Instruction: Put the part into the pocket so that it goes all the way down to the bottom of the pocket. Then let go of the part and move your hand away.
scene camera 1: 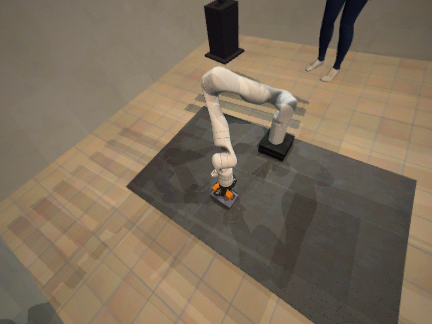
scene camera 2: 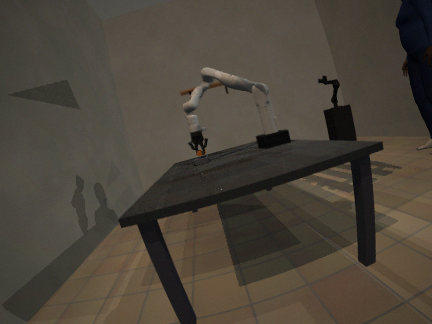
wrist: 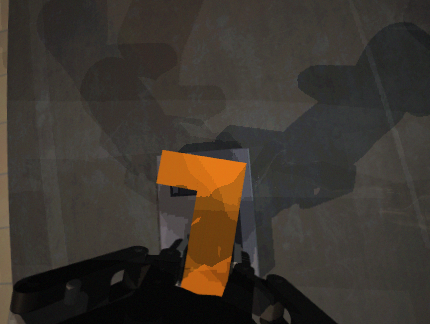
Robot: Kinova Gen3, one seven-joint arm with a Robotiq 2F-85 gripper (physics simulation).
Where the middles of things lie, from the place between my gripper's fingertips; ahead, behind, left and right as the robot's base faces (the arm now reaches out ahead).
Scene:
I see my gripper 1 cm short of the grey pocket block (wrist: pixel 245 235), 2 cm to the left of it and 3 cm above it. From my hand the other things lie so: orange L-shaped part (wrist: pixel 219 183): 2 cm to the right, 2 cm above.

